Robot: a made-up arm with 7 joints.
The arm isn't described. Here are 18 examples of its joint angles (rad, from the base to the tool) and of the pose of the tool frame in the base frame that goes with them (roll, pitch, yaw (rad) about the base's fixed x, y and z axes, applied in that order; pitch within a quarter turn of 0, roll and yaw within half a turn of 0; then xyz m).
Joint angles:
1: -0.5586 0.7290 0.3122 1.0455 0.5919 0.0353 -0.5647
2: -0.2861 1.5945 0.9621 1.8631 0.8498 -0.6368 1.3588
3: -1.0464 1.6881 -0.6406 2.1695 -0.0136 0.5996 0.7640
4: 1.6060 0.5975 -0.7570 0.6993 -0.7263 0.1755 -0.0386
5: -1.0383 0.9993 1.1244 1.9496 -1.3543 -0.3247 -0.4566
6: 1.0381 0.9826 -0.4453 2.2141 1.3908 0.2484 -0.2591
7: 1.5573 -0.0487 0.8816 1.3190 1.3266 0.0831 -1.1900
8: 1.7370 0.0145 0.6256 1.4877 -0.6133 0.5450 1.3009
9: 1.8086 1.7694 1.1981 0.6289 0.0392 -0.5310 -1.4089
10: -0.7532 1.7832 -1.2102 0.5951 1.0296 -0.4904 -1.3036
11: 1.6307 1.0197 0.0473 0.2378 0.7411 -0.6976 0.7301
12: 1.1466 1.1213 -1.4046 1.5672 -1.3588 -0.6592 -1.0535
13: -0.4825 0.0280 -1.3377 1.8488 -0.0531 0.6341 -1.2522
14: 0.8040 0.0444 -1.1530 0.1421 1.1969 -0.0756 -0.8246
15: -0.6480 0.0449 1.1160 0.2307 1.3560 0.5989 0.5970
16: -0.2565 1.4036 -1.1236 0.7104 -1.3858 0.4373 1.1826
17: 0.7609 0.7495 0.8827 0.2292 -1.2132 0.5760 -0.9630
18: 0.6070 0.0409 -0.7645 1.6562 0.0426 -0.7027 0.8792
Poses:
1: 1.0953 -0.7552 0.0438 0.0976 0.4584 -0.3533
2: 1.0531 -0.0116 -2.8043 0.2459 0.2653 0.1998
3: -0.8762 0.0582 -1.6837 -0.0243 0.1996 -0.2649
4: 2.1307 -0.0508 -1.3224 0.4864 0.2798 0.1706
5: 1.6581 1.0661 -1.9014 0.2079 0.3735 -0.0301
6: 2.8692 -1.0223 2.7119 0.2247 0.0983 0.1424
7: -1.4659 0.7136 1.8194 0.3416 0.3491 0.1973
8: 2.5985 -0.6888 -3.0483 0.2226 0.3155 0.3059
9: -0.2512 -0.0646 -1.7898 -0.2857 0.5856 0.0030
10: 1.9432 0.5176 -0.8703 0.0069 0.6621 -0.0875
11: -3.0078 -0.3273 -2.7460 0.2873 0.6029 0.0945
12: 1.5336 0.6192 3.0742 0.3855 0.2020 -0.1146
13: 0.5226 -0.9310 -0.6801 -0.0117 -0.1821 -0.1793
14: 0.6736 -0.9315 0.0860 0.4247 0.1031 -0.3830
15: -0.4336 0.0248 2.4384 -0.3125 0.2128 -0.4674
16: -1.9923 0.6287 3.0364 0.0203 0.5755 -0.2869
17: 1.9098 -0.2650 0.1901 0.2924 0.5473 -0.2385
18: 1.8442 -0.3219 2.6050 0.3230 -0.0968 -0.0518
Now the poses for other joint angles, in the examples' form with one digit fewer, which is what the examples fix.
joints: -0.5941 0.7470 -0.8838 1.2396 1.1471 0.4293 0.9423
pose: -1.290 0.344 -0.058 -0.073 0.184 -0.459
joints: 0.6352 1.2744 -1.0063 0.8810 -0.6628 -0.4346 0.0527
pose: 0.798 0.369 -1.824 0.309 0.492 -0.191
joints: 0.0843 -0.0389 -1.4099 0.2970 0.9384 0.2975 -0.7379
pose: 0.506 0.023 -0.522 0.062 0.004 -0.552
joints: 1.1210 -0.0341 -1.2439 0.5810 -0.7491 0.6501 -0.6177
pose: 2.162 0.296 -1.540 0.488 -0.068 -0.171
